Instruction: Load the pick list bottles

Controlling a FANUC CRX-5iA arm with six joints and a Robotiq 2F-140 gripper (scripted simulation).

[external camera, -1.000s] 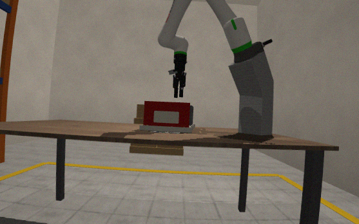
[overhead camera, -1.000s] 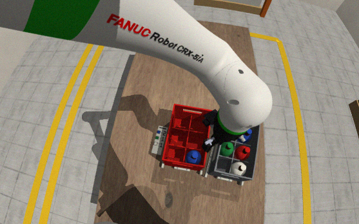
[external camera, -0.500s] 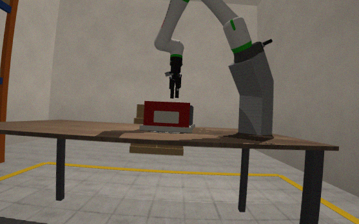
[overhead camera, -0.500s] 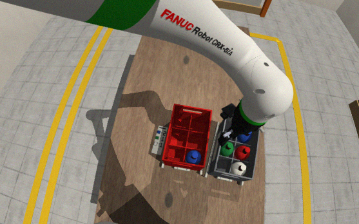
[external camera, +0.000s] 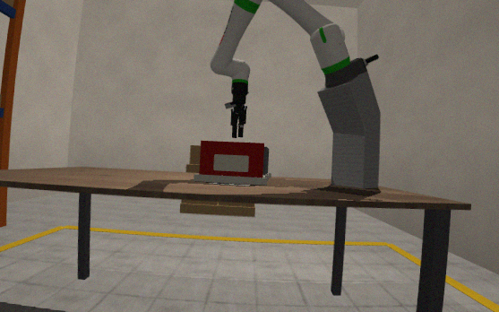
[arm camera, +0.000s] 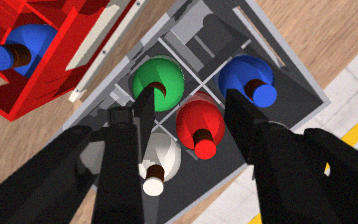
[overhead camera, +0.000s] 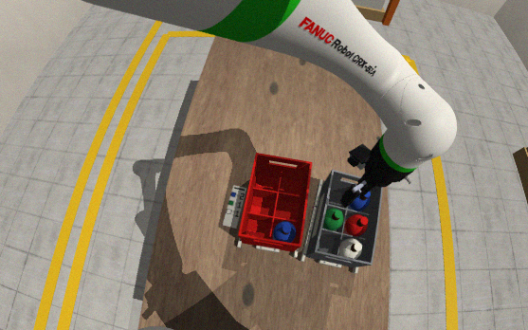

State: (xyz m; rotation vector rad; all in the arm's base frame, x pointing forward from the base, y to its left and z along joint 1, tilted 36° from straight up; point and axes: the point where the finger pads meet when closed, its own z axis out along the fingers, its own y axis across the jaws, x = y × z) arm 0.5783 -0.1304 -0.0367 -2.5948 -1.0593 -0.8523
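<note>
Now: hand 17 cm above the blue-label bottle, 6 cm to the left of it and 6 cm short of it. Also, from my hand: grey crate (17 cm below, 3 cm to the right, 3 cm behind); then green-label bottle (17 cm below, 4 cm behind, 1 cm to the left); then red-label bottle (17 cm below, 8 cm to the right, 3 cm behind).
</note>
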